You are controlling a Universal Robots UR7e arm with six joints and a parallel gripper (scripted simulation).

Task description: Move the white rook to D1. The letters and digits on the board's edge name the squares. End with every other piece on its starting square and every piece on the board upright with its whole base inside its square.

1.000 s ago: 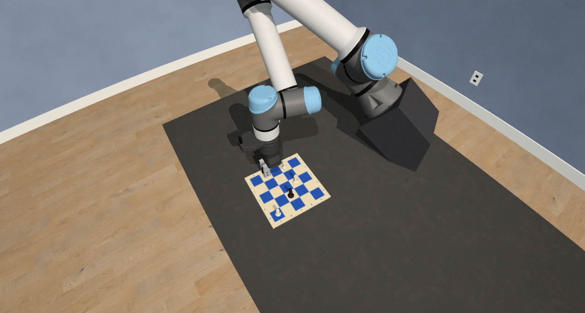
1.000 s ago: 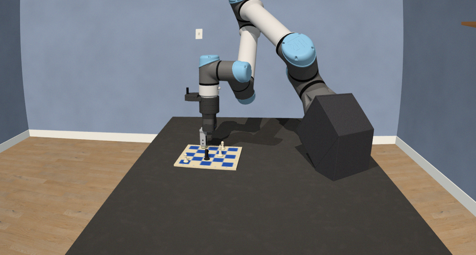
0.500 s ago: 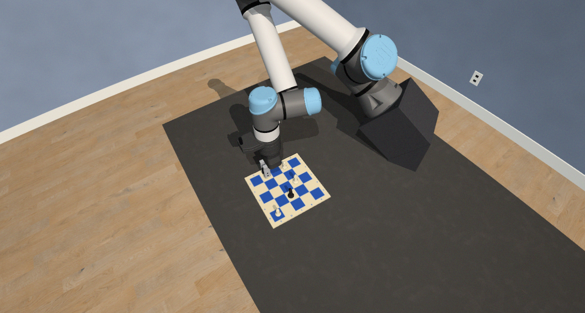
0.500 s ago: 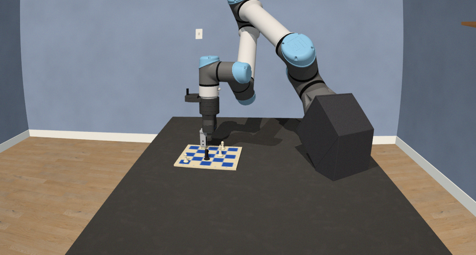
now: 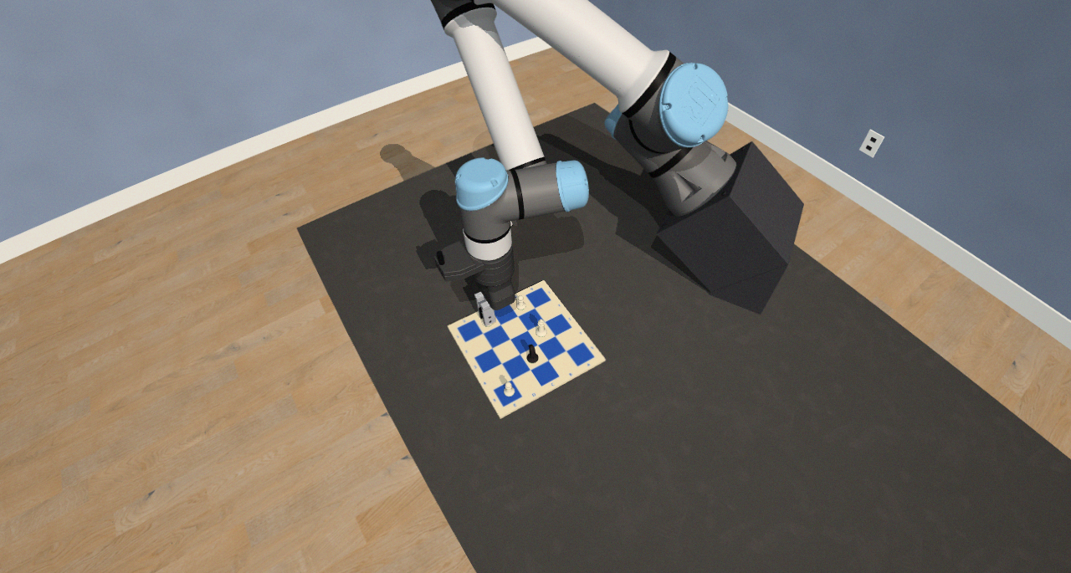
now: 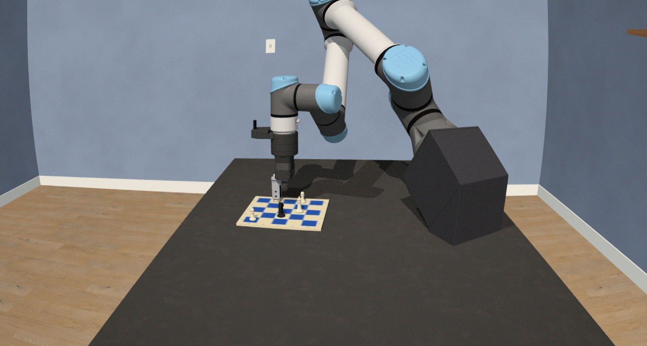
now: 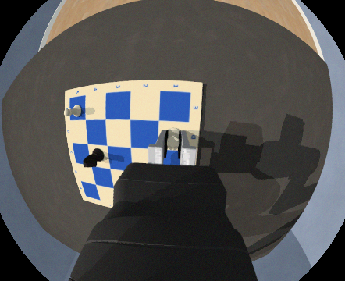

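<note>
My gripper is now 10 mm above the white rook. Round my hand: black piece 120 mm to the left, 10 mm below, 10 mm behind; blue-and-cream chessboard 80 mm to the left, 30 mm below, 20 mm behind.
</note>
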